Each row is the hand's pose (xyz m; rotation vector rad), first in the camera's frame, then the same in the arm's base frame.
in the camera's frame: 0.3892 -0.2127 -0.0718 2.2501 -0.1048 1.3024
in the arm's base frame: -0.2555 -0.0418 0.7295 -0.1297 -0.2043 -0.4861
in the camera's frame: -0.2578 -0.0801 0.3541 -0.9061 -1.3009 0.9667
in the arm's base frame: 0.0213 0.0517 0.0000 -2.2354 1.8012 0.4900
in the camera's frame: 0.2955 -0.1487 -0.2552 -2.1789 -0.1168 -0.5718
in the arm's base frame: -0.4605 -0.0493 0.6631 1.0378 -0.9482 0.2009
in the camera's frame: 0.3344 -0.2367 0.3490 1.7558 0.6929 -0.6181
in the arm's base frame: 0.1471 -0.0329 0.5935 -0.5446 -1.3386 -1.8094
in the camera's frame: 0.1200 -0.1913 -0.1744 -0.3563 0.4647 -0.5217
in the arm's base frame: -0.4065 0.0510 0.5014 1.7100 -0.2728 2.0017
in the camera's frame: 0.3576 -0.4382 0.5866 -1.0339 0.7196 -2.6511
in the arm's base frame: 0.4144 0.1238 0.6335 0.2565 0.9005 0.5646
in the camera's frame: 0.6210 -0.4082 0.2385 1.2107 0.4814 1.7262
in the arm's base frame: 0.1185 0.0229 0.9397 -0.1397 0.7144 -0.9875
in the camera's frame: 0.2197 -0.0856 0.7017 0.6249 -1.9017 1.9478
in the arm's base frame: 0.4447 -0.1562 0.3555 -0.8844 0.7883 0.9425
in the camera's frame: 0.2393 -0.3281 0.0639 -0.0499 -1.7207 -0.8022
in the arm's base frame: -0.1318 0.1111 0.6048 2.9396 0.6470 -0.5376
